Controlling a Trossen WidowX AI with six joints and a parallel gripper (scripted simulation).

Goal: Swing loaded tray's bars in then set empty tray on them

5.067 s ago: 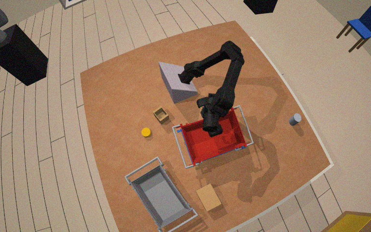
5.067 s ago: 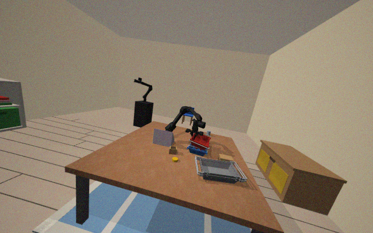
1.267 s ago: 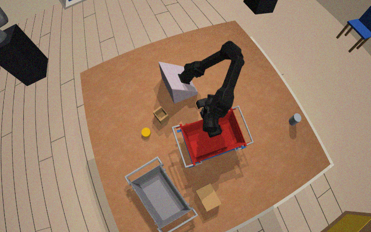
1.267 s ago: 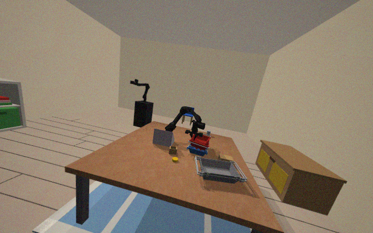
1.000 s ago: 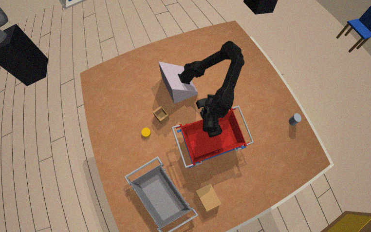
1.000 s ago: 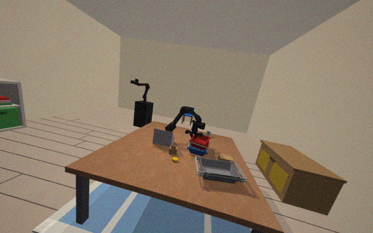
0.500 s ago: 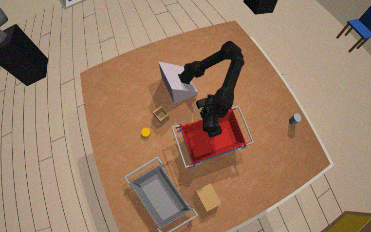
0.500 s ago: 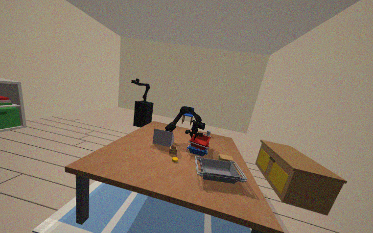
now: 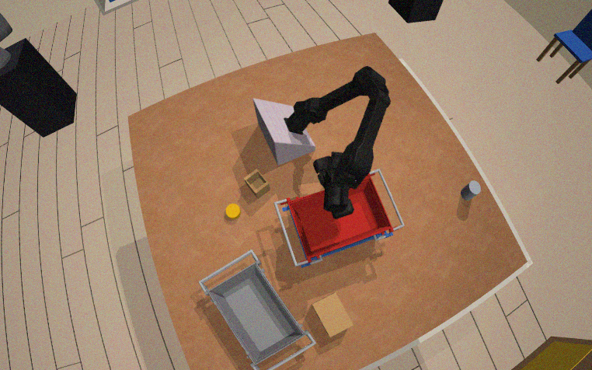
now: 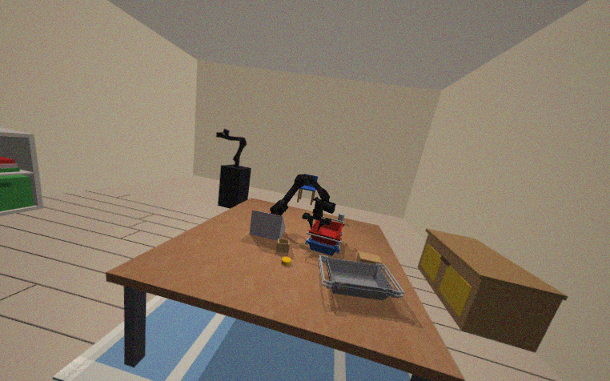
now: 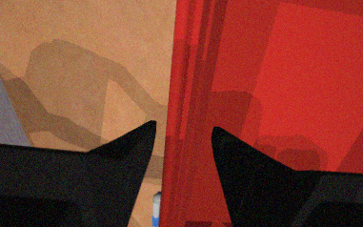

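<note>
Now: the red tray 8 cm ahead of my gripper tip and 3 cm above it. The rest, counted from my gripper tip: yellow disc: 31 cm to the right, 8 cm behind, 7 cm below; cardboard box: 21 cm to the right, 14 cm behind, 6 cm below; tan block: 35 cm ahead, 13 cm to the right, 5 cm below.
</note>
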